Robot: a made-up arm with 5 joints.
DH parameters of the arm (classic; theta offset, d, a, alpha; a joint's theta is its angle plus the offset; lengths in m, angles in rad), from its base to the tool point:
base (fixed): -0.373 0 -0.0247 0
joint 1: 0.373 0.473 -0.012 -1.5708
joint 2: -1.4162 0 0.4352 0
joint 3: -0.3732 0 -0.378 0
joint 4: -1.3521 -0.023 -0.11 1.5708
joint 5: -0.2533 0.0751 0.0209 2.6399
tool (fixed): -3.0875 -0.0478 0 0
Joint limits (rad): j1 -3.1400..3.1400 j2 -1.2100..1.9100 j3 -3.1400..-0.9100 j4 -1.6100..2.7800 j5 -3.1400..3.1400
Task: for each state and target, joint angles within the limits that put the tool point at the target. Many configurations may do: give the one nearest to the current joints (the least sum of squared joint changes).
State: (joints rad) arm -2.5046 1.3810 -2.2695 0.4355 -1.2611
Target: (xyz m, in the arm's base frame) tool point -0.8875 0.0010 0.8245
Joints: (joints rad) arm -3.0832 0.8410 -2.4084 0.3926 -1.2573
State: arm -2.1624 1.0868 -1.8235 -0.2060 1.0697
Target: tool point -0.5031 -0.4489 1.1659
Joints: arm -2.3901 0.5437 -2.5066 0.1555 1.2747
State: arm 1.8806 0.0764 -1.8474 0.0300 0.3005
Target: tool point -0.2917 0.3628 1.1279
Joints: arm 2.2189 -0.1832 -1.5006 0.0520 0.2853
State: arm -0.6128 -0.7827 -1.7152 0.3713 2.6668
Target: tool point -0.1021 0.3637 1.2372
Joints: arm -1.4180 -1.2100 -1.5257 0.2393 2.6004
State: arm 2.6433 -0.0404 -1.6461 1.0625 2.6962
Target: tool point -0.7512 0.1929 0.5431
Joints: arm 2.9298 0.5398 -1.5203 1.0536 2.6822
